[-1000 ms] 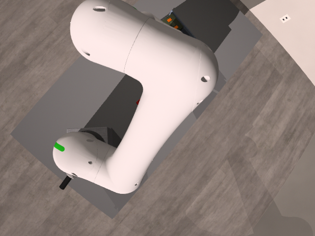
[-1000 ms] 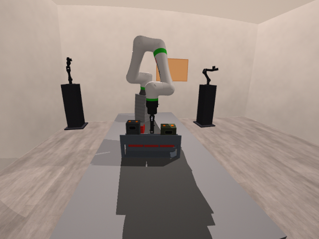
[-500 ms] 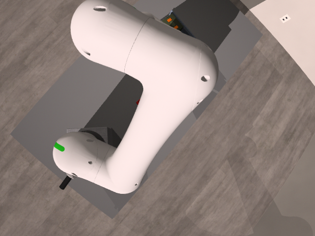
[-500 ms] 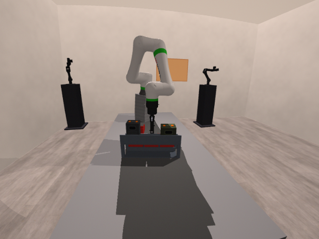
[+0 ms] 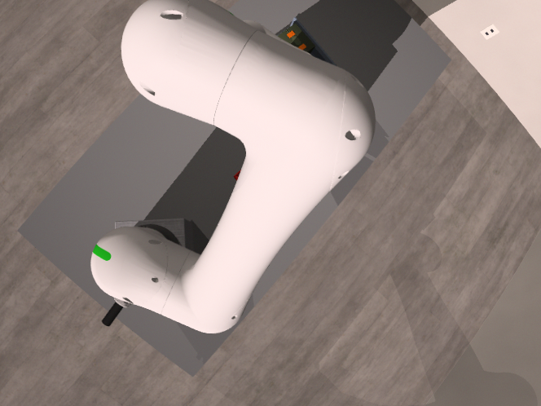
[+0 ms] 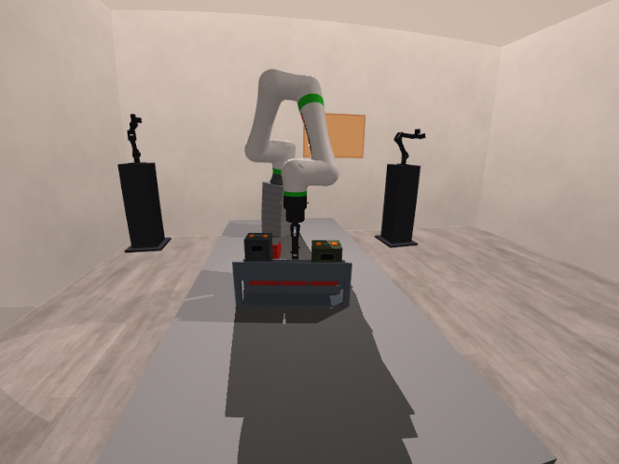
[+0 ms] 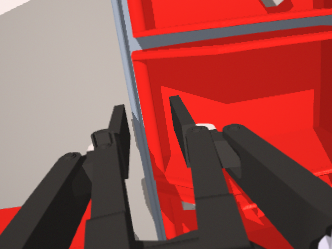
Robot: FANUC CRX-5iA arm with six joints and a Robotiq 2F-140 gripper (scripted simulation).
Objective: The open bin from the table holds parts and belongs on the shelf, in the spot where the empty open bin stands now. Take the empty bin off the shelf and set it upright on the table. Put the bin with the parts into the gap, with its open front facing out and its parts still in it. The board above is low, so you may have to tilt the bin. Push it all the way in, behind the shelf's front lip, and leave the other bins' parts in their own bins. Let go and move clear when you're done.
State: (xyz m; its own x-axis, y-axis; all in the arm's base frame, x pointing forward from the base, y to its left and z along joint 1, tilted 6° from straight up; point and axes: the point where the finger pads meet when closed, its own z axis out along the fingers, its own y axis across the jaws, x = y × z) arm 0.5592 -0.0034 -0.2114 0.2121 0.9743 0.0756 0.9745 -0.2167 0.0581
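Now: hand 110 mm short of the grey shelf and 20 mm to the left of it. Also, from my hand: grey disc 120 mm behind, 90 mm to the right, 50 mm below; then grey part 130 mm ahead, 60 mm to the left, 40 mm below.
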